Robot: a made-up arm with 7 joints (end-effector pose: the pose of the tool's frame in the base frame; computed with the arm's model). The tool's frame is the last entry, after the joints. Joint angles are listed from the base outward.
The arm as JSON. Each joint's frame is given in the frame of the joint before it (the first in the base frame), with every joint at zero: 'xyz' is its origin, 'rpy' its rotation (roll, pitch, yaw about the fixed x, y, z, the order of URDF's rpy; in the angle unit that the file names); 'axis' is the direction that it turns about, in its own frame. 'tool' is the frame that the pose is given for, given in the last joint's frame.
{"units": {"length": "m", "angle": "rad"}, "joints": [
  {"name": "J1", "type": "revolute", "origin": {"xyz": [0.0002, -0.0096, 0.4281], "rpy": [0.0, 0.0, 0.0]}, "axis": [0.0, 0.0, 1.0]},
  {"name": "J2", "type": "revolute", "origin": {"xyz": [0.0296, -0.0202, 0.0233], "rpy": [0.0, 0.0, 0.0]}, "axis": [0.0, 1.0, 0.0]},
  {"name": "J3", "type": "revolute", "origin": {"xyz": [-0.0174, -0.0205, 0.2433], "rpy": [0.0, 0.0, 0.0]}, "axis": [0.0, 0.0, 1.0]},
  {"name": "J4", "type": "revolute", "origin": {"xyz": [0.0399, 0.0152, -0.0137], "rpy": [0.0, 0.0, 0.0]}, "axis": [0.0, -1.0, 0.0]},
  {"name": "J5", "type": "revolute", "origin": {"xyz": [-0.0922, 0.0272, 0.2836], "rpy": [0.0, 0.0, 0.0]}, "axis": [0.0, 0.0, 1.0]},
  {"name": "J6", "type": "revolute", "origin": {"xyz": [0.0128, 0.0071, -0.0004], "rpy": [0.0, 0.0, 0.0]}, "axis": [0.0, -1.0, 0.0]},
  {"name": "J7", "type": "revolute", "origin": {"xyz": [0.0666, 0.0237, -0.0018], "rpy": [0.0, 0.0, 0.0]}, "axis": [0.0, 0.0, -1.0]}
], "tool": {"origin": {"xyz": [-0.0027, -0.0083, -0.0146], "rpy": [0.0, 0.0, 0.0]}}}
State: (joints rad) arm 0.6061 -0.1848 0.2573 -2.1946 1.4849 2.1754 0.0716
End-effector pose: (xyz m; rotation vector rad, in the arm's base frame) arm 0.2353 0.2645 0.6355 1.1441 0.4157 -0.0521
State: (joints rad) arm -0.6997 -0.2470 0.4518 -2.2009 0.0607 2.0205 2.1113
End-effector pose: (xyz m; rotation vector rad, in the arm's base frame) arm 0.3396 -0.0414 0.6194 0.0052 -0.0871 -2.3930
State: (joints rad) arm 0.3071 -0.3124 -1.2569 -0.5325 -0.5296 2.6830 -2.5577
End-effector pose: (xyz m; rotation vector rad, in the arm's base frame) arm -0.0057 -0.1325 1.0289 -2.0514 0.8694 0.5947
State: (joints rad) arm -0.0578 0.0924 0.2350 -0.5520 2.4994 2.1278 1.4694
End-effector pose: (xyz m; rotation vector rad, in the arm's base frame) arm 0.1847 -0.0181 1.0165 2.1265 1.4436 0.0112
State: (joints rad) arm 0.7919 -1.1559 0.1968 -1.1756 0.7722 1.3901 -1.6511
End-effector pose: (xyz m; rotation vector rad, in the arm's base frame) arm -0.2621 -0.1107 0.8977 0.1333 1.7243 -2.3878
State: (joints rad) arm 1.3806 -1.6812 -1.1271 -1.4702 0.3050 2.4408 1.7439
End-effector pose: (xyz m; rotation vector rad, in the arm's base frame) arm 0.2588 -0.4421 0.6071 2.5679 0.8914 -1.3871
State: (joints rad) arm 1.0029 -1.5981 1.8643 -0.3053 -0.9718 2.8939 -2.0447
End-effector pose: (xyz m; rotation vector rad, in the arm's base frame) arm -0.2579 -0.4715 0.3041 0.5776 1.6886 1.2785
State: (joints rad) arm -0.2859 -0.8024 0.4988 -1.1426 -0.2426 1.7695 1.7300
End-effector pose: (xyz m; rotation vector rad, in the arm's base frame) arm -0.0645 0.1950 0.9207 0.8149 -1.3693 -1.2072
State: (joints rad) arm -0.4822 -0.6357 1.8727 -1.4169 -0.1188 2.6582 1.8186
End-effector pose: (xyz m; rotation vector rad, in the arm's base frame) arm -0.2016 0.3923 0.6545 1.0116 -0.5809 0.0570
